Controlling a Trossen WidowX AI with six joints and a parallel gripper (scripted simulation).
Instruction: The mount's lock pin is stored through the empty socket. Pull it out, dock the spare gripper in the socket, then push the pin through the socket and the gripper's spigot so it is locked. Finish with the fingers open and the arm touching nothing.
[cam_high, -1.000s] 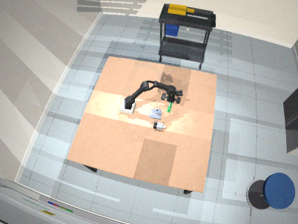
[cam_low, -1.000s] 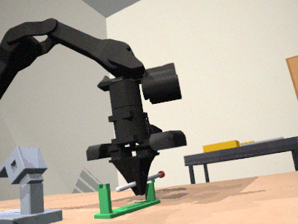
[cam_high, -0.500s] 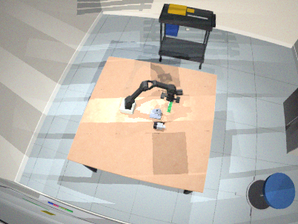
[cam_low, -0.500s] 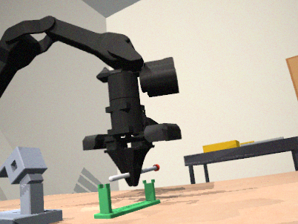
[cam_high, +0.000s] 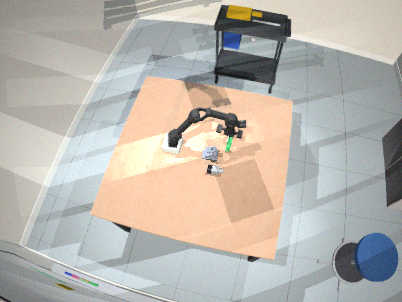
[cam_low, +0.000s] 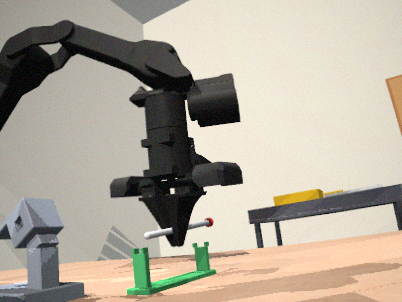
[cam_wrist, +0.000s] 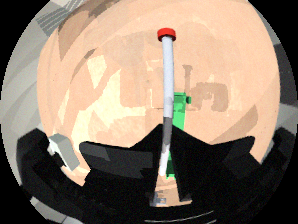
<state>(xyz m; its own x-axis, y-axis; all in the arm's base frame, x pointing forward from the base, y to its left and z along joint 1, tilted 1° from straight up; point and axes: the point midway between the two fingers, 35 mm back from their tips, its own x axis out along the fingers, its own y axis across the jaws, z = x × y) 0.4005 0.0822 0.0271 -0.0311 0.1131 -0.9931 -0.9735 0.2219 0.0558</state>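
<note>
Now: gripper tip 3 cm to the left of the green cradle, 2 cm above it and 1 cm short of it. The rest, counted from my gripper tip: spare gripper 27 cm to the right, 9 cm behind, 1 cm below; socket 14 cm to the right, 12 cm behind, 1 cm above.
</note>
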